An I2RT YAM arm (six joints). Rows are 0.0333 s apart.
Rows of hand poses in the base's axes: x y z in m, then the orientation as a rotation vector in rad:
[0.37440 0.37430 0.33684 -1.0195 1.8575 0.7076]
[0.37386 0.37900 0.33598 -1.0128 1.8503 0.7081]
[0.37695 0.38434 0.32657 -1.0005 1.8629 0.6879]
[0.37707 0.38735 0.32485 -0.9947 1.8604 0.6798]
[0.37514 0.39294 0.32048 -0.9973 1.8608 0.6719]
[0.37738 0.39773 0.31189 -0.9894 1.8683 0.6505]
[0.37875 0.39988 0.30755 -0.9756 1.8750 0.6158]
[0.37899 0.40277 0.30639 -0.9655 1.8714 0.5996]
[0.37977 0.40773 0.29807 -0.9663 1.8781 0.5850]
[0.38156 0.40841 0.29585 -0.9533 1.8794 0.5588]
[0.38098 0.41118 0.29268 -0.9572 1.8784 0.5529]
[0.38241 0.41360 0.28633 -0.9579 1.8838 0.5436]
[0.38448 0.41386 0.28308 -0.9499 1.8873 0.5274]
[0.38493 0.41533 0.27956 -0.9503 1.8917 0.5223]
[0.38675 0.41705 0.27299 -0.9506 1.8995 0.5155]
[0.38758 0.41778 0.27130 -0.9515 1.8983 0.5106]
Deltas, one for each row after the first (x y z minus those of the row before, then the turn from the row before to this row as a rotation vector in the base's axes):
[-0.00054 0.00470 -0.00086 0.0069 -0.0056 -0.0033]
[0.00309 0.00534 -0.00941 -0.0103 -0.0001 -0.0190]
[0.00012 0.00301 -0.00172 -0.0002 -0.0061 -0.0070]
[-0.00193 0.00559 -0.00437 -0.0056 -0.0035 -0.0016]
[0.00224 0.00479 -0.00859 -0.0107 -0.0045 -0.0157]
[0.00137 0.00215 -0.00434 -0.0147 -0.0115 -0.0252]
[0.00024 0.00289 -0.00116 -0.0022 -0.0109 -0.0132]
[0.00078 0.00496 -0.00832 -0.0112 -0.0012 -0.0067]
[0.00179 0.00068 -0.00222 -0.0085 -0.0115 -0.0201]
[-0.00058 0.00277 -0.00317 -0.0048 -0.0033 0.0004]
[0.00143 0.00242 -0.00635 -0.0077 0.0004 -0.0044]
[0.00207 0.00026 -0.00325 -0.0065 -0.0048 -0.0129]
[0.00045 0.00147 -0.00352 -0.0049 0.0015 -0.0026]
[0.00182 0.00172 -0.00657 -0.0071 0.0036 -0.0040]
[0.00083 0.00073 -0.00169 -0.0027 -0.0031 -0.0012]

